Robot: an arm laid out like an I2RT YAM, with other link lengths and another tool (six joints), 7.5 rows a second.
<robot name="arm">
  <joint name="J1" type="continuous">
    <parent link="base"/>
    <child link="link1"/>
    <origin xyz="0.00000 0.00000 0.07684" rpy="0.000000 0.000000 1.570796"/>
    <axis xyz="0 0 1"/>
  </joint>
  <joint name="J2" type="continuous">
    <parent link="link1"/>
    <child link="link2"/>
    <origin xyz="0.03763 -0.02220 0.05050" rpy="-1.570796 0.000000 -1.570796"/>
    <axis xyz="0 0 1"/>
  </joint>
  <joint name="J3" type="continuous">
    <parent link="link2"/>
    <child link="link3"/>
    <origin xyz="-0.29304 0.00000 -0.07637" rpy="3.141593 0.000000 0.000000"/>
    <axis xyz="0 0 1"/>
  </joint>
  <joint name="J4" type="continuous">
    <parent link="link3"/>
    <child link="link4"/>
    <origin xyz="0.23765 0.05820 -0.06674" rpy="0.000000 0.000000 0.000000"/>
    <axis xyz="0 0 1"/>
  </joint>
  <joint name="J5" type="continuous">
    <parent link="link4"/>
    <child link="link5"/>
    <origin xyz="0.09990 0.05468 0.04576" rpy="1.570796 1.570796 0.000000"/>
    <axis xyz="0 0 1"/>
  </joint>
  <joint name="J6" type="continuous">
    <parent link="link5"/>
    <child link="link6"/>
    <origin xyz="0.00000 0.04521 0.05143" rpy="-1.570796 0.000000 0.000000"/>
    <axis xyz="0 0 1"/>
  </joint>
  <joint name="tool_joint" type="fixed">
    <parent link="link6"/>
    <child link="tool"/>
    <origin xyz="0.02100 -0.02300 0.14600" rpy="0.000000 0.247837 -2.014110"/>
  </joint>
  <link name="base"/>
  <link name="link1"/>
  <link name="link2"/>
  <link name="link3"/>
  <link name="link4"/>
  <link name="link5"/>
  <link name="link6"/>
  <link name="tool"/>
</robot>
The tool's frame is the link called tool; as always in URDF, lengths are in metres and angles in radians. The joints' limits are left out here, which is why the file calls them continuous.
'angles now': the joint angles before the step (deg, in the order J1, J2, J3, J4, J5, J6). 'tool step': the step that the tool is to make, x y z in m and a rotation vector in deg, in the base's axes. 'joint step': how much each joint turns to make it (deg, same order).
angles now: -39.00, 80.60, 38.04, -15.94, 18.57, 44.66
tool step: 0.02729, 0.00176, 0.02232, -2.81, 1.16, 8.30
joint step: 2.68, 0.13, 4.42, -1.40, -0.59, -6.64
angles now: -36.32, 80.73, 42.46, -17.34, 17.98, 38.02
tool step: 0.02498, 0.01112, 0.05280, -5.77, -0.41, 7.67
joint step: 4.68, -4.61, 5.88, -5.17, 1.83, -5.42
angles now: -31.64, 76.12, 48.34, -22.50, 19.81, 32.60
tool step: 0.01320, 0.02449, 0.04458, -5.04, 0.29, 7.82
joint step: 5.36, -5.01, 4.32, -5.30, 1.75, -5.20
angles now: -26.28, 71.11, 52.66, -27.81, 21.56, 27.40
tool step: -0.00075, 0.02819, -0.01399, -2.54, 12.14, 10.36
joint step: 5.68, 2.60, 3.43, -7.52, 2.40, -8.90
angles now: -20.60, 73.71, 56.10, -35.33, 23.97, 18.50
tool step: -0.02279, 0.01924, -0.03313, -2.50, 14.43, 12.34
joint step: 2.91, 1.66, -1.97, -3.87, 0.74, -12.92
